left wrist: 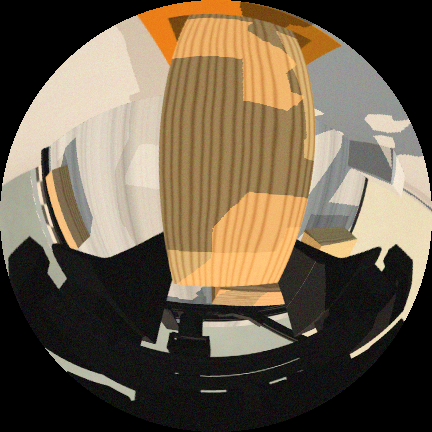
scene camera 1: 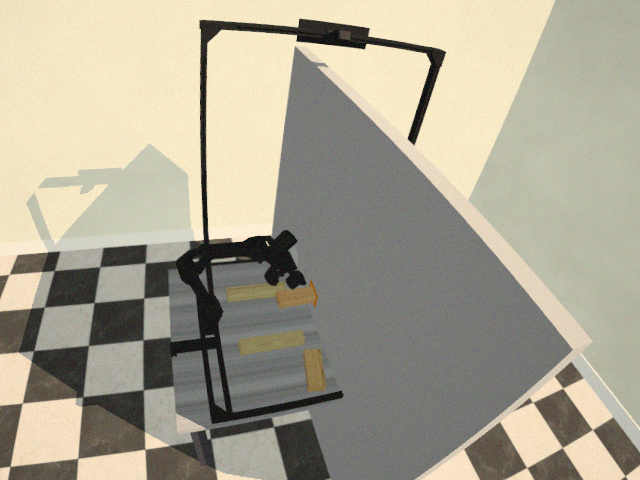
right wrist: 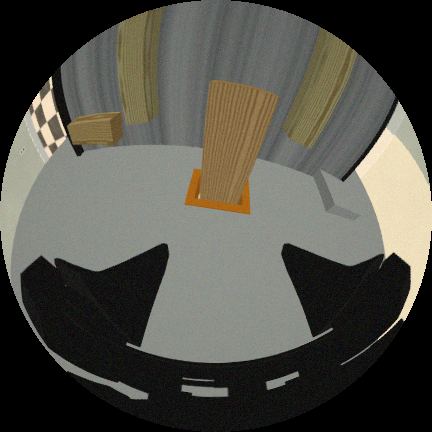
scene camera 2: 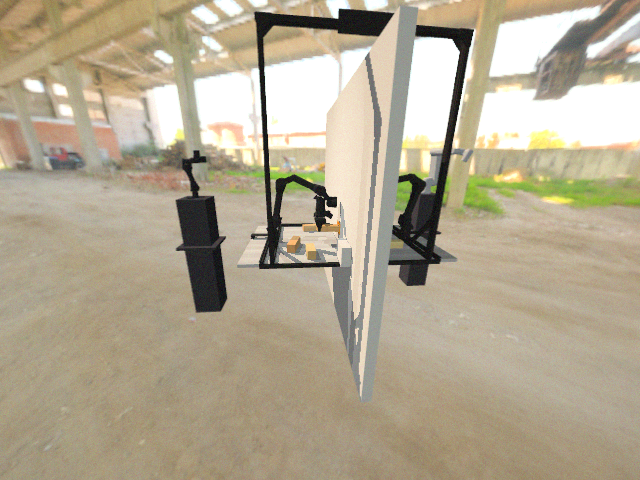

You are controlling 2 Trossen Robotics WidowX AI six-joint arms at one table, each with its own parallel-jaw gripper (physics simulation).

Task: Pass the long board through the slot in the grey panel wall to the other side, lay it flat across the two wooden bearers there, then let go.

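Frame: origin at the left arm's base, x ahead, y right, z down, level; metres.
Where they show: left gripper, fingertip midpoint: [left wrist: 224, 232] [scene camera 2: 318, 230]; right gripper, fingertip midpoint: [right wrist: 227, 250]; left arm's base, link origin: [left wrist: 191, 315]; right arm's base, link origin: [scene camera 1: 208, 328] [scene camera 2: 404, 236].
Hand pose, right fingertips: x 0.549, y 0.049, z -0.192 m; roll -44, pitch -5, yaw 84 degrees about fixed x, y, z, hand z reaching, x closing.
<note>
Each offset is from my right fingertips to the top centre of the thing.
The long light-wood board {dx -0.088, dy -0.003, dz +0.089 m} [scene camera 1: 295, 297] [scene camera 2: 309, 227] [left wrist: 230, 150] [right wrist: 235, 140] passes through the orange-framed slot [scene camera 1: 314, 294] [right wrist: 217, 206] in the grey panel wall [scene camera 1: 392, 258] [scene camera 2: 356, 129] [right wrist: 125, 200]. Part of it sticks out on the bearer side. My left gripper [scene camera 2: 318, 227] [left wrist: 224, 232] is shut on the board on the other side of the wall. My right gripper [scene camera 1: 283, 280] [right wrist: 227, 250] is open and empty, near the board's protruding part, apart from it. Two pale wooden bearers {dx +0.146, dy +0.108, dz +0.167 m} [scene camera 1: 253, 292] {dx +0.136, dy -0.155, dz +0.167 m} [scene camera 1: 271, 342] [right wrist: 140, 70] [right wrist: 322, 90] lie on the table, one to either side of the board in the right wrist view.
A short wooden block {dx +0.007, dy -0.302, dz +0.173 m} [scene camera 1: 314, 369] [right wrist: 95, 130] lies near the wall on the bearer side. Two more blocks {dx -0.409, dy +0.083, dz +0.161 m} [scene camera 2: 293, 244] {dx -0.314, dy +0.210, dz +0.161 m} [scene camera 2: 310, 251] lie on the left gripper's side. A black gantry frame [scene camera 1: 204, 129] [scene camera 2: 263, 103] stands around the table, and the tall wall divides it.
</note>
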